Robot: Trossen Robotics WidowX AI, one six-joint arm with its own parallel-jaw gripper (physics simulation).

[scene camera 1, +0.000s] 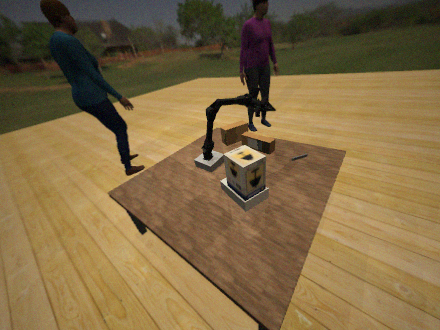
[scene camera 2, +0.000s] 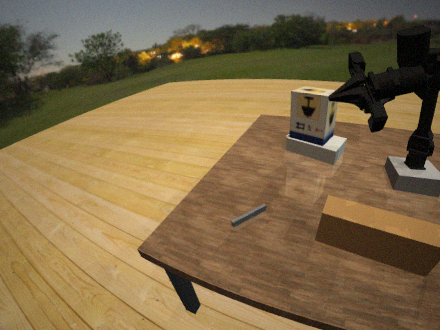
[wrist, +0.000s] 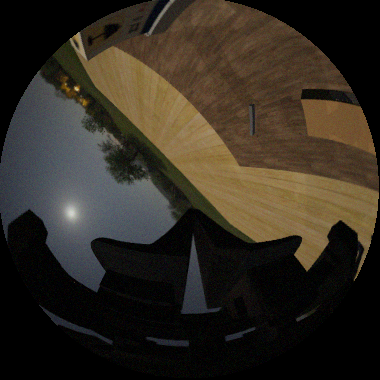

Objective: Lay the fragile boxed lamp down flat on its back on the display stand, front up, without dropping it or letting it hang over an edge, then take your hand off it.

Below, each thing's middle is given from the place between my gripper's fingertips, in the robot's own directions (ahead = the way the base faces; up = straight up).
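There is the display stand [scene camera 2: 329, 153], and my gripper is 6 cm past it, 34 cm above it and 48 cm to the left of it.
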